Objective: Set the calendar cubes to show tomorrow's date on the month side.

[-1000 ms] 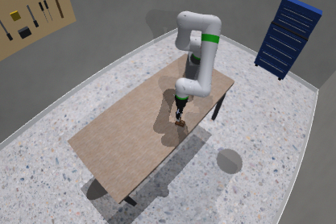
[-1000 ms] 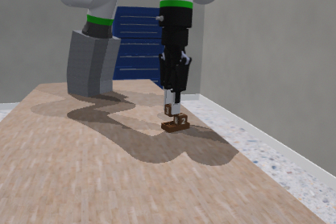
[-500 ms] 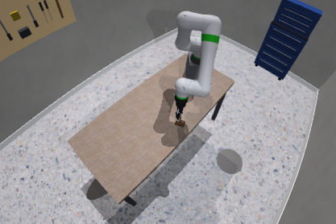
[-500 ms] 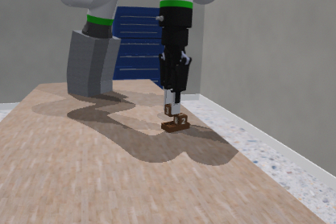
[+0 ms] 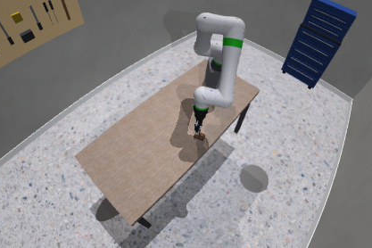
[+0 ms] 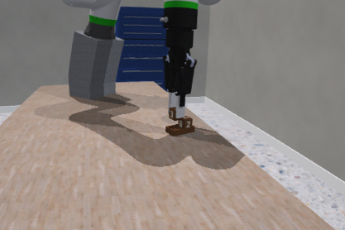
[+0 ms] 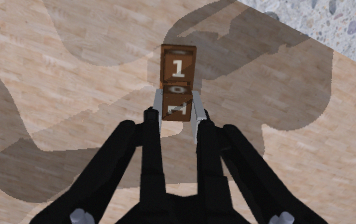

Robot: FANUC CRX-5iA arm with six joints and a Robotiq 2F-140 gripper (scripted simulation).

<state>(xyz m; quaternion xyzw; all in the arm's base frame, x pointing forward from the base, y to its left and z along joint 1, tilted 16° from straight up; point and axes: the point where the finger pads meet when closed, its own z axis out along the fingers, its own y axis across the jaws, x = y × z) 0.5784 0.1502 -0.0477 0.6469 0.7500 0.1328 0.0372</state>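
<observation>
The brown calendar tray lies 80 mm below my hand and 20 mm to the left of it.
</observation>
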